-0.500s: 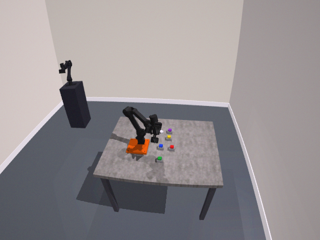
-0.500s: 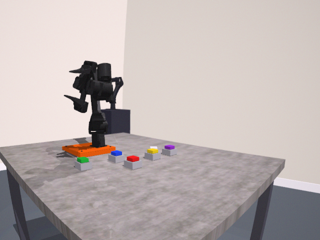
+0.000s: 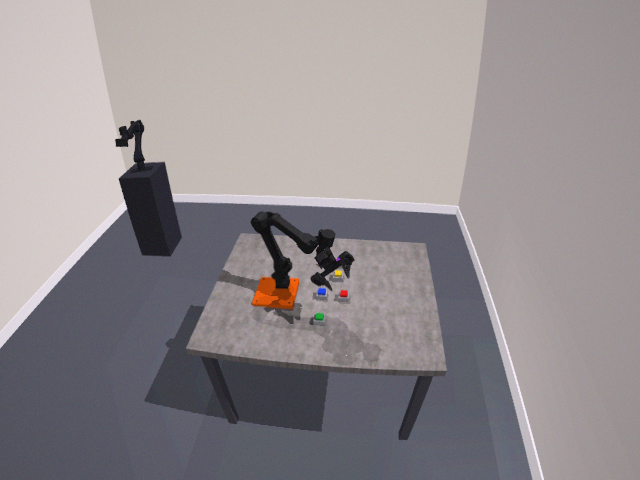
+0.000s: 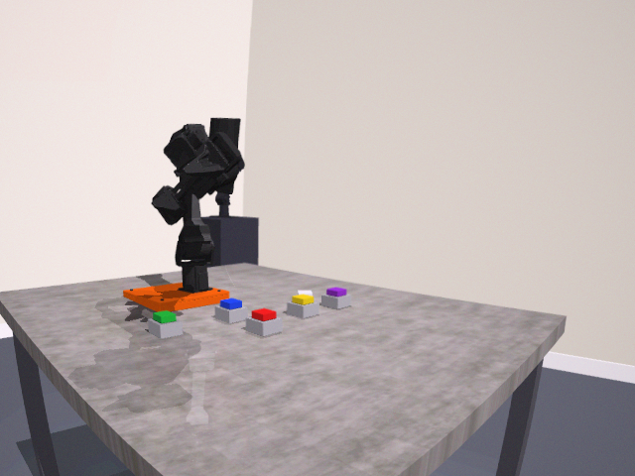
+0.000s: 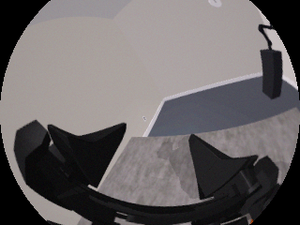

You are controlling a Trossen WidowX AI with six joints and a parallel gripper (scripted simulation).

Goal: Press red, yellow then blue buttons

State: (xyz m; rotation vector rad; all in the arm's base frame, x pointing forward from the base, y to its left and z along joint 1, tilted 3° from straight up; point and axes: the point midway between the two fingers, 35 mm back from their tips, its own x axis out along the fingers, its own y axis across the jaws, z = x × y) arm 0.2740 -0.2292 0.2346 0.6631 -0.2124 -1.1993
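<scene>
The red button lies 23 cm below my gripper tip, 19 cm to the left of it and 2 cm ahead of it. Also, from my gripper tip: green button: 23 cm below, 8 cm behind, 4 cm to the left; then blue button: 23 cm below, 21 cm to the left, 8 cm behind; then yellow button: 34 cm to the left, 23 cm below, 1 cm behind.
</scene>
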